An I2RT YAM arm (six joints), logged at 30 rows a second.
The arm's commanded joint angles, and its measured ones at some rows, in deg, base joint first. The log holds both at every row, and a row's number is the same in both.
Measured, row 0: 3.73, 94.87, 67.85, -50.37, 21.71, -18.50
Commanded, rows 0 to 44: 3.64, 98.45, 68.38, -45.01, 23.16, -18.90; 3.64, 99.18, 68.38, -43.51, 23.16, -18.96; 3.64, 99.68, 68.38, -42.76, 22.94, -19.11; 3.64, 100.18, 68.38, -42.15, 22.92, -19.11; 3.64, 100.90, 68.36, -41.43, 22.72, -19.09; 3.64, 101.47, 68.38, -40.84, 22.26, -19.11; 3.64, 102.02, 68.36, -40.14, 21.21, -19.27; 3.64, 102.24, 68.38, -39.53, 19.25, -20.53; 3.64, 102.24, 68.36, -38.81, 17.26, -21.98; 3.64, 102.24, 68.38, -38.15, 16.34, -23.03; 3.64, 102.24, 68.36, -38.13, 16.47, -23.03; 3.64, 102.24, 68.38, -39.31, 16.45, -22.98; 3.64, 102.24, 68.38, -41.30, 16.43, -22.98; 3.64, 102.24, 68.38, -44.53, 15.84, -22.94; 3.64, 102.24, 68.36, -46.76, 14.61, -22.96; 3.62, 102.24, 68.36, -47.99, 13.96, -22.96; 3.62, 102.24, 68.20, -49.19, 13.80, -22.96; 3.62, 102.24, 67.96, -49.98, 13.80, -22.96; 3.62, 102.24, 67.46, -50.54, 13.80, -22.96; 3.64, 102.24, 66.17, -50.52, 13.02, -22.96; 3.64, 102.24, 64.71, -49.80, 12.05, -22.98; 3.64, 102.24, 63.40, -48.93, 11.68, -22.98; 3.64, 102.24, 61.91, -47.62, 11.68, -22.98; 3.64, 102.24, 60.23, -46.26, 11.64, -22.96; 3.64, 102.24, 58.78, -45.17, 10.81, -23.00; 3.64, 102.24, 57.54, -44.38, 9.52, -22.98; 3.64, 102.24, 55.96, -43.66, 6.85, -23.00; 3.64, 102.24, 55.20, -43.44, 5.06, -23.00; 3.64, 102.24, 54.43, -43.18, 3.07, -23.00; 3.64, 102.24, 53.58, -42.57, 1.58, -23.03; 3.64, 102.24, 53.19, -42.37, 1.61, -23.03; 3.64, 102.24, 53.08, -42.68, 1.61, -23.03; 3.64, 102.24, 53.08, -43.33, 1.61, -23.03; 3.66, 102.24, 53.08, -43.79, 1.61, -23.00; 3.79, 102.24, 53.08, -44.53, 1.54, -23.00; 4.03, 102.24, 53.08, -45.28, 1.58, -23.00; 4.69, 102.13, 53.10, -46.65, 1.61, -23.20; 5.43, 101.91, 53.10, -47.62, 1.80, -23.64; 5.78, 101.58, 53.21, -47.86, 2.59, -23.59; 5.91, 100.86, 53.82, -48.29, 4.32, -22.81; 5.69, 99.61, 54.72, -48.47, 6.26, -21.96; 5.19, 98.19, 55.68, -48.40, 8.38, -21.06; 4.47, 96.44, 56.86, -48.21, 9.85, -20.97; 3.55, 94.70, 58.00, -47.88, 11.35, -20.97; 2.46, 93.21, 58.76, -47.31, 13.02, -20.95
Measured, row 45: 4.62, 98.70, 55.61, -48.18, 8.54, -22.26
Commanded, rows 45 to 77: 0.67, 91.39, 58.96, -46.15, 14.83, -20.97; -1.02, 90.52, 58.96, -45.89, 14.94, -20.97; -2.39, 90.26, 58.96, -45.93, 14.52, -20.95; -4.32, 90.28, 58.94, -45.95, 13.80, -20.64; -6.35, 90.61, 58.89, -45.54, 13.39, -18.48; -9.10, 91.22, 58.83, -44.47, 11.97, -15.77; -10.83, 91.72, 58.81, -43.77, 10.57, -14.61; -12.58, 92.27, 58.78, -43.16, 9.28, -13.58; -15.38, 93.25, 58.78, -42.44, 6.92, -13.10; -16.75, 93.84, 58.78, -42.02, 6.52, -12.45; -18.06, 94.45, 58.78, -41.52, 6.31, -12.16; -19.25, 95.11, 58.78, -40.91, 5.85, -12.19; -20.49, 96.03, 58.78, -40.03, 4.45, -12.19; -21.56, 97.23, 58.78, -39.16, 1.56, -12.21; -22.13, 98.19, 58.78, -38.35, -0.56, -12.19; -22.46, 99.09, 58.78, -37.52, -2.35, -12.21; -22.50, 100.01, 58.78, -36.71, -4.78, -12.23; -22.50, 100.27, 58.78, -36.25, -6.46, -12.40; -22.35, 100.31, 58.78, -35.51, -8.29, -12.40; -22.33, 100.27, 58.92, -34.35, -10.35, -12.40; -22.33, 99.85, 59.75, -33.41, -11.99, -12.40; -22.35, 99.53, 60.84, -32.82, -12.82, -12.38; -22.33, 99.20, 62.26, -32.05, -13.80, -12.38; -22.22, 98.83, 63.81, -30.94, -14.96, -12.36; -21.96, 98.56, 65.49, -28.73, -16.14, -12.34; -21.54, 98.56, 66.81, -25.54, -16.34, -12.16; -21.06, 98.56, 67.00, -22.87, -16.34, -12.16; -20.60, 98.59, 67.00, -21.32, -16.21, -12.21; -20.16, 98.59, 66.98, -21.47, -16.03, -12.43; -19.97, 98.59, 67.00, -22.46, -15.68, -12.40; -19.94, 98.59, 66.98, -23.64, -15.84, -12.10; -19.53, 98.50, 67.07, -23.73, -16.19, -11.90; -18.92, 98.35, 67.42, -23.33, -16.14, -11.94
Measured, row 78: -20.05, 99.53, 66.54, -23.73, -14.83, -12.62
